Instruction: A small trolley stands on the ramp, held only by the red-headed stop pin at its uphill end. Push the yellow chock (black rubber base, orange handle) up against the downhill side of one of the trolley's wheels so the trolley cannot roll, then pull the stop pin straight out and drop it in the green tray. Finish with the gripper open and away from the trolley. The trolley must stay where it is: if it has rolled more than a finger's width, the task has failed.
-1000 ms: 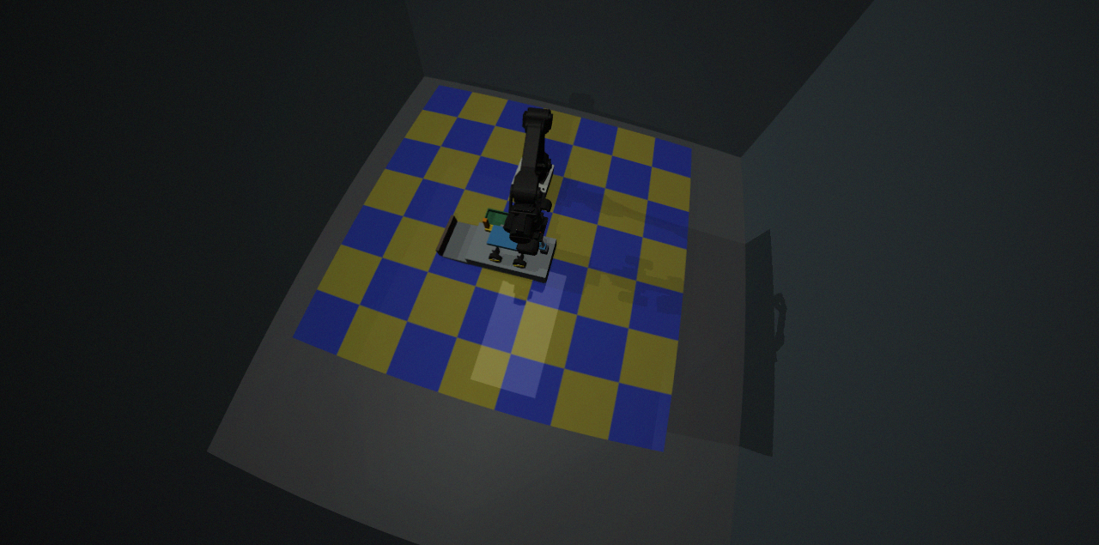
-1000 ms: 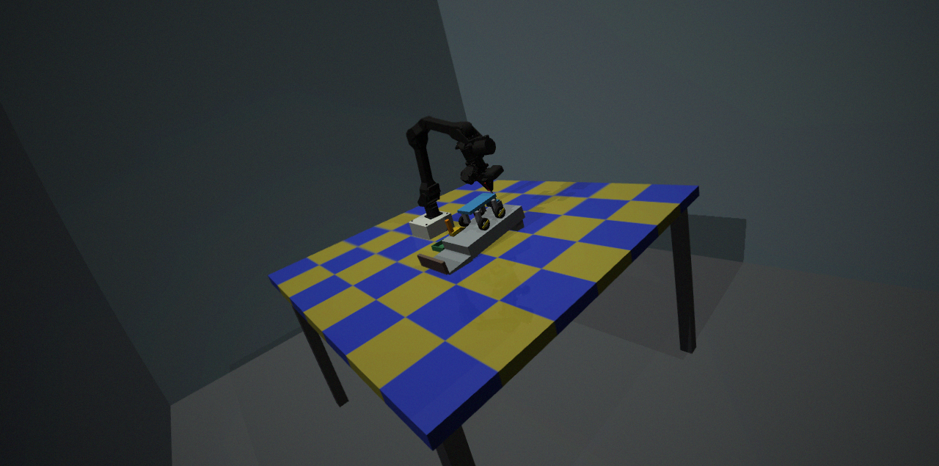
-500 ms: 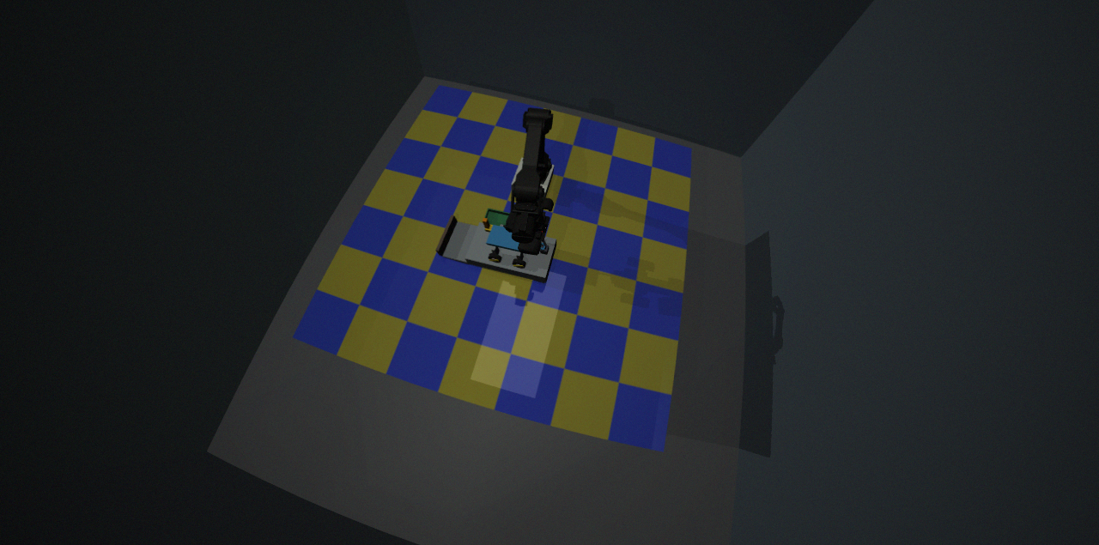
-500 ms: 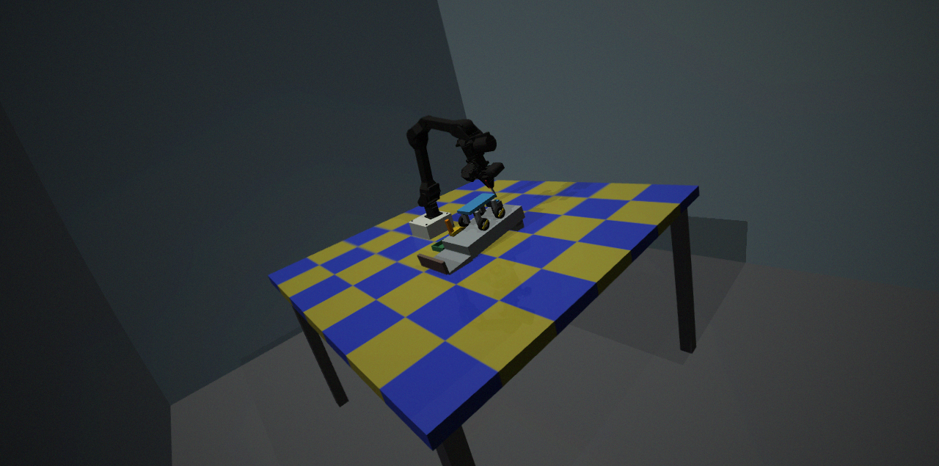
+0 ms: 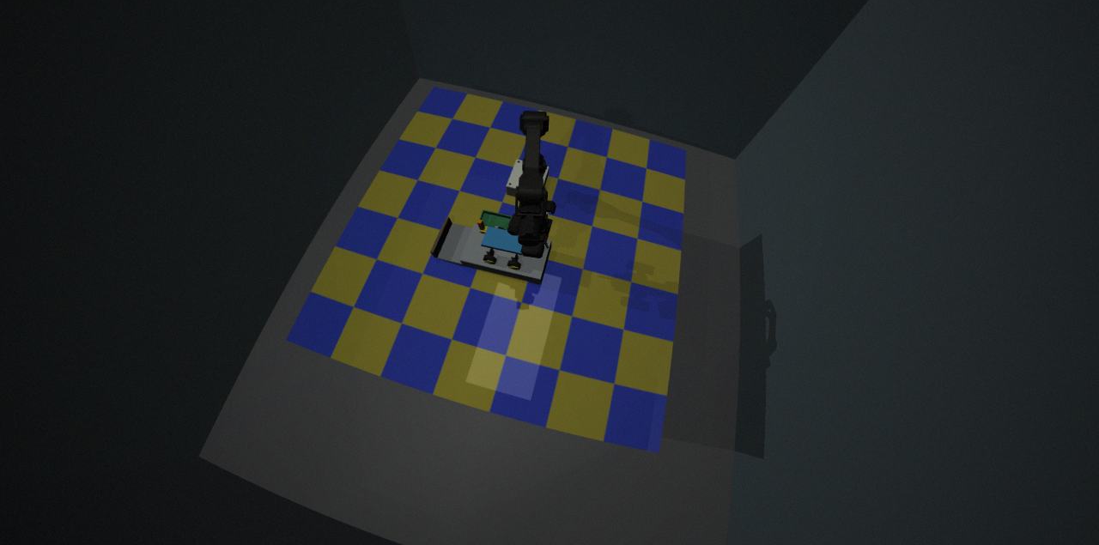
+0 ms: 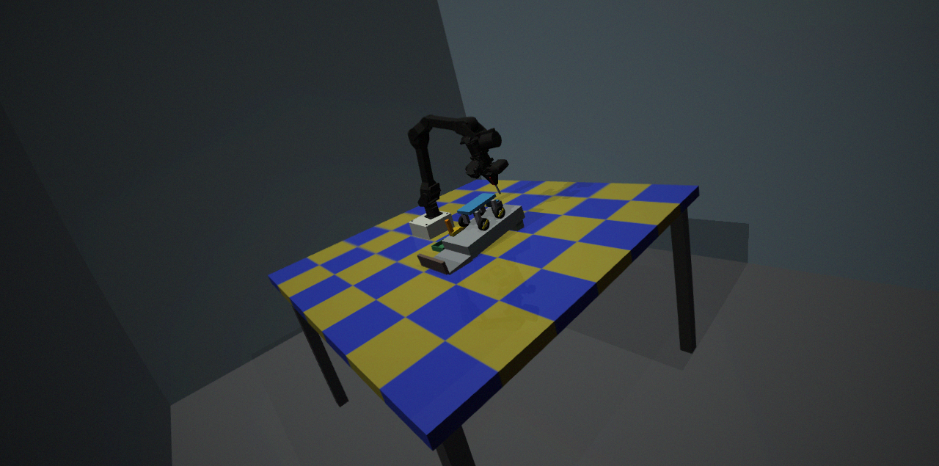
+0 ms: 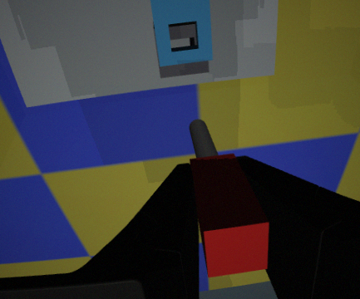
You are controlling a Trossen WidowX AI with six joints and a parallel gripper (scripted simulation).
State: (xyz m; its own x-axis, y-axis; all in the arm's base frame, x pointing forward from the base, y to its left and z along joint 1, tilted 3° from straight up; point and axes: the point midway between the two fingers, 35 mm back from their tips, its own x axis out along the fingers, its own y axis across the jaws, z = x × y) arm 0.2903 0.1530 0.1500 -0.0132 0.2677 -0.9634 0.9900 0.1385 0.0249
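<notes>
Now: gripper tip 8 cm past the green tray, 22 cm to the left of it and 19 cm above it. The rest, counted from my gripper tip: grey ramp (4 cm ahead, 12 cm to the right, 13 cm below); blue trolley (4 cm ahead, 12 cm to the right, 7 cm below); red-headed stop pin (right at my gripper tip).
</notes>
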